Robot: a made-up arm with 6 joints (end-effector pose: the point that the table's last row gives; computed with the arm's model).
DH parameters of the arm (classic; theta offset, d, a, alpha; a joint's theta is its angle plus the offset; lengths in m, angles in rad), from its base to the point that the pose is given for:
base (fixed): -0.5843 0 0.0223 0
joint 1: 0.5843 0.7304 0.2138 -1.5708
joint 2: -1.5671 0 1.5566 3.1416
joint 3: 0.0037 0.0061 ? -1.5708
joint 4: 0 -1.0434 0.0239 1.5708
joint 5: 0 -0.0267 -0.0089 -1.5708
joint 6: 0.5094 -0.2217 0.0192 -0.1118
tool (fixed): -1.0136 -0.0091 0 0
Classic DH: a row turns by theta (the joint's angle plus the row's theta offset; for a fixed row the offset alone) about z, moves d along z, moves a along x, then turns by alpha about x.
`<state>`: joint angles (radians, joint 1 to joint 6).
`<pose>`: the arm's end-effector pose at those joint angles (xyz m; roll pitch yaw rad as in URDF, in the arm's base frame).
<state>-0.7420 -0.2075 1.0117 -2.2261 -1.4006 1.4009</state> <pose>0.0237 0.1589 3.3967 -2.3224 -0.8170 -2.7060</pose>
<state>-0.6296 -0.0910 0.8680 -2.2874 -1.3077 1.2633</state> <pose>0.3864 -0.1365 3.4100 -2.9530 -0.8355 -2.0342</pose>
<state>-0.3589 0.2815 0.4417 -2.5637 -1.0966 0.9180</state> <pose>1.6432 -0.5618 2.8220 2.4511 0.0739 -1.0177</pose>
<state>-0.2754 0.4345 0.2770 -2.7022 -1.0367 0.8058</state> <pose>2.0319 -0.5520 2.3737 2.3519 0.5239 -0.9058</pose>
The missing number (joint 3, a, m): 0.242
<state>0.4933 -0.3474 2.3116 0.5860 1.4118 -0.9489</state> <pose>-1.3429 -0.5757 2.3010 -0.6875 0.5131 -1.2005</pose>
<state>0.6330 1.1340 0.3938 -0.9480 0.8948 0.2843</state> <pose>2.3390 1.5027 0.8771 1.4794 -0.7115 -1.6782</pose>
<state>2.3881 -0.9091 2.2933 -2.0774 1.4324 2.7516</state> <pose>1.7137 -1.2792 1.4810 2.2353 0.9273 -0.3811</pose>
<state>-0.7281 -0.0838 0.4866 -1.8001 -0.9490 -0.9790</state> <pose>0.8068 -0.5207 3.1696 2.2884 0.9750 -0.5500</pose>
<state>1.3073 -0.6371 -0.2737 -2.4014 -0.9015 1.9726</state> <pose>0.0042 0.2442 2.7697 2.8290 -0.5675 -0.4838</pose>
